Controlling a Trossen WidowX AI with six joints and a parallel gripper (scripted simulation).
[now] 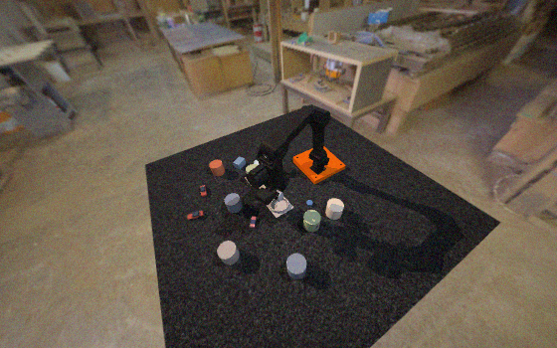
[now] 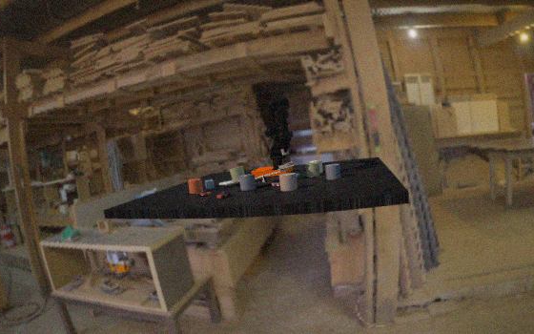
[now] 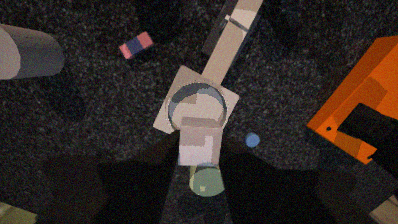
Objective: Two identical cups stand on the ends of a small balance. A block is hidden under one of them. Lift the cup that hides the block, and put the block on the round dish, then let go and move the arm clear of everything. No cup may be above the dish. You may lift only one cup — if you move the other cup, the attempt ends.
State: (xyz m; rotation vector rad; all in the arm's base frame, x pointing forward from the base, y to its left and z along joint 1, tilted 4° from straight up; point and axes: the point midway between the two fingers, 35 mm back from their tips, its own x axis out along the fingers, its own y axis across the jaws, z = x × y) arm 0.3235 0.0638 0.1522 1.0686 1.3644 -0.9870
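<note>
My gripper tip is now 340 mm to the left of the pale round dish, 140 mm past it and 140 mm above it. From my gripper tip the other things lie so: grey block: right at my gripper tip; red-blue block: 140 mm below, 120 mm ahead, 50 mm to the right; balance: 120 mm to the right, 100 mm below, 20 mm behind.
</note>
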